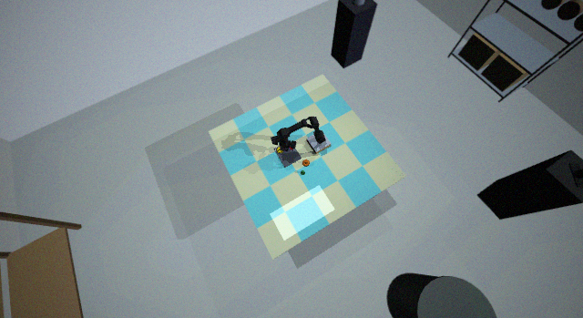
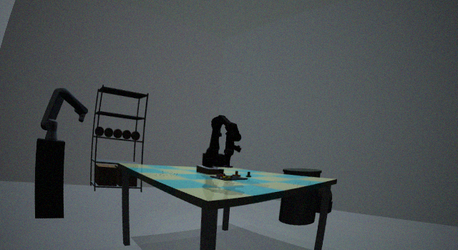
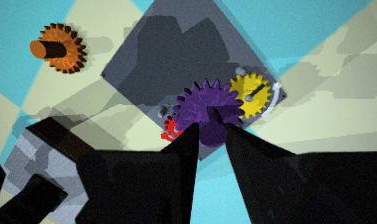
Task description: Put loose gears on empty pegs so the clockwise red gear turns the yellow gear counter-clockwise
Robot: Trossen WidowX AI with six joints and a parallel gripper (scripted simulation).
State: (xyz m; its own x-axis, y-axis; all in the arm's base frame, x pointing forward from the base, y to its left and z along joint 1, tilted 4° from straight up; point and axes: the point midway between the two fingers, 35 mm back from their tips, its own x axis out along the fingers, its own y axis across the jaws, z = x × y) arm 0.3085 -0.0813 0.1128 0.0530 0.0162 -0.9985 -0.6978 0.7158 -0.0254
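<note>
Now: the red gear 9 cm below my gripper tip, 6 cm behind it and 1 cm to the right of it. The rest, counted from my gripper tip: purple gear 1 cm below; then orange gear 18 cm to the left, 9 cm below, 9 cm behind; then white arrow 10 cm below, 7 cm to the right, 6 cm ahead.
</note>
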